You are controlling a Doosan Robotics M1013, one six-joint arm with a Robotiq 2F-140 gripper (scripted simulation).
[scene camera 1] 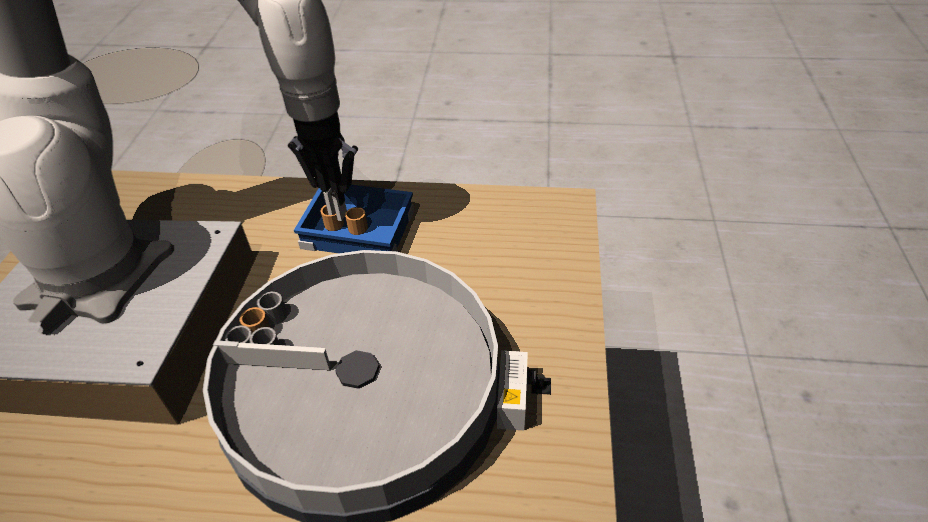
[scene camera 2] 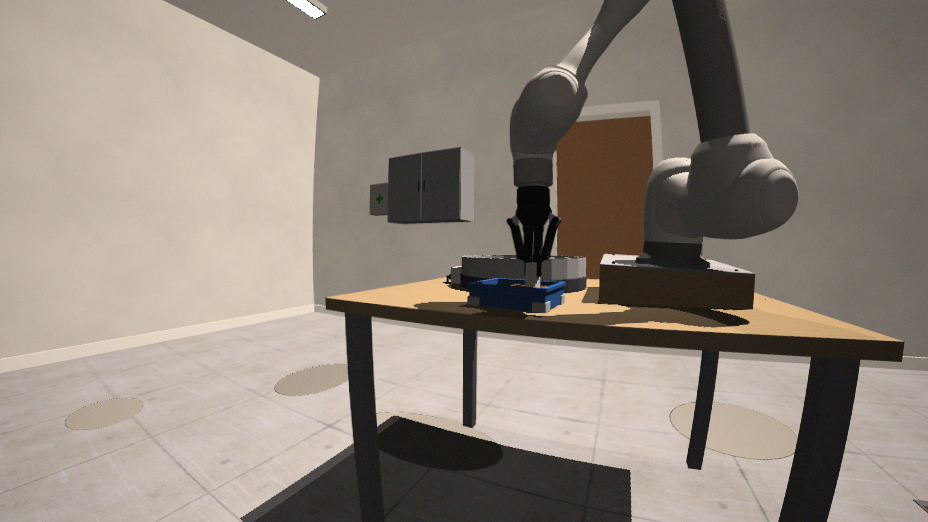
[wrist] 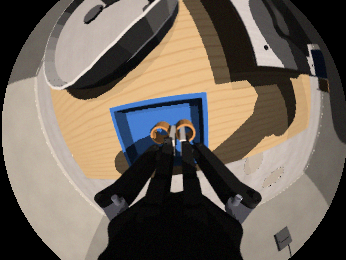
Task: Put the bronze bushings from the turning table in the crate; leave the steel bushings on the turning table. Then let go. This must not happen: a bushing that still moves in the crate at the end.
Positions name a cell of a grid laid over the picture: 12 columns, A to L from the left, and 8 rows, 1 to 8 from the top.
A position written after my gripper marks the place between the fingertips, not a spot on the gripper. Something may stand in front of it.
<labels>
my gripper: scene camera 1 E4; scene camera 2 G5; wrist G5
</labels>
